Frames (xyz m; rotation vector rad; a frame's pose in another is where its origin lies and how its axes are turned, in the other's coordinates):
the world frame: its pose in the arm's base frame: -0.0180 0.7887 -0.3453 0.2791 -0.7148 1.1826
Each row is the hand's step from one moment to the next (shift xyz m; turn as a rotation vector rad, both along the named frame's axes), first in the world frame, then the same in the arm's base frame.
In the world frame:
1: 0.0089 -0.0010 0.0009 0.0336 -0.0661 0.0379
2: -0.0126 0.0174 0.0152 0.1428 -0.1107 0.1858
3: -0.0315 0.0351 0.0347 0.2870 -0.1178 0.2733
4: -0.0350 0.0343 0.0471 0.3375 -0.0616 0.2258
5: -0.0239 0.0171 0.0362 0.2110 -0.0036 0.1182
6: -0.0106 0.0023 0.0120 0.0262 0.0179 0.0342
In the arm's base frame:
1: 0.0023 0.0057 0.0065 0.0531 -0.0208 0.0607
2: -0.0238 -0.0112 0.0005 0.0615 -0.0381 0.2489
3: -0.0506 -0.0294 0.0002 0.0643 0.0181 0.4080
4: -0.0551 -0.0392 0.0074 0.0399 0.1031 0.3956
5: -0.0333 -0.0313 0.0091 0.0014 0.0903 0.2244
6: -0.0085 -0.0136 0.0019 -0.0236 0.0073 0.0396

